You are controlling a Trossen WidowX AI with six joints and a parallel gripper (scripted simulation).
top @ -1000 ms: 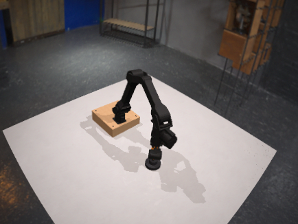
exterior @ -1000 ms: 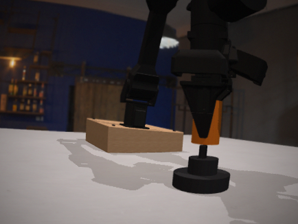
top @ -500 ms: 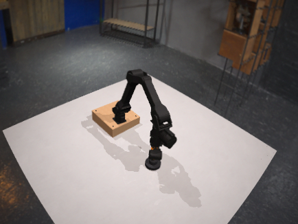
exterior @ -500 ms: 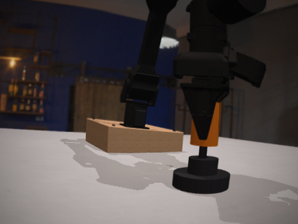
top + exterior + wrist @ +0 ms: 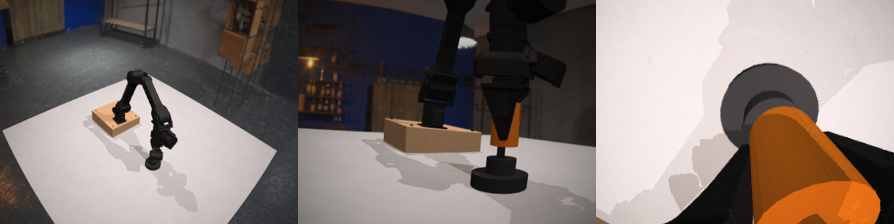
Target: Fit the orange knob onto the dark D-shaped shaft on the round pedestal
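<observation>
Right now the dark round pedestal is 4 cm below my gripper tip. The rest, counted from my gripper tip: orange knob: 2 cm above.
</observation>
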